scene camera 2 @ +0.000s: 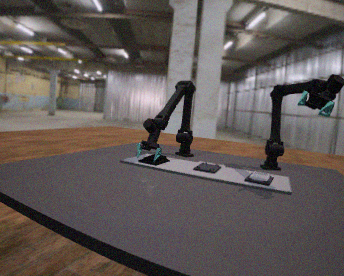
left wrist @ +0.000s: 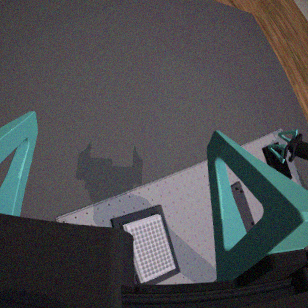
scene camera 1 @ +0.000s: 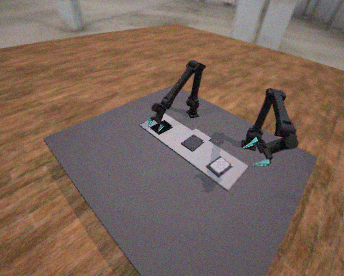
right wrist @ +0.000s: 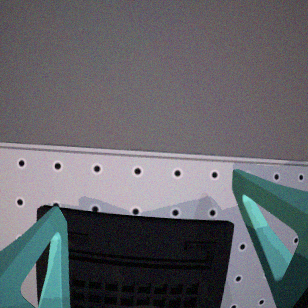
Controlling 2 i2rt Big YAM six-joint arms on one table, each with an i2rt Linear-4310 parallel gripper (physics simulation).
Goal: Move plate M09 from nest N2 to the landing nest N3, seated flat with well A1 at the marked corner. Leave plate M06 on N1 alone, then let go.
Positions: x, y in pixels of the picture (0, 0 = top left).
Labels:
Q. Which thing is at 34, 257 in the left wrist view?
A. My left gripper.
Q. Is my left gripper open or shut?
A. Open.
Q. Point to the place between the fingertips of my right gripper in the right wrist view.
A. At 146, 198

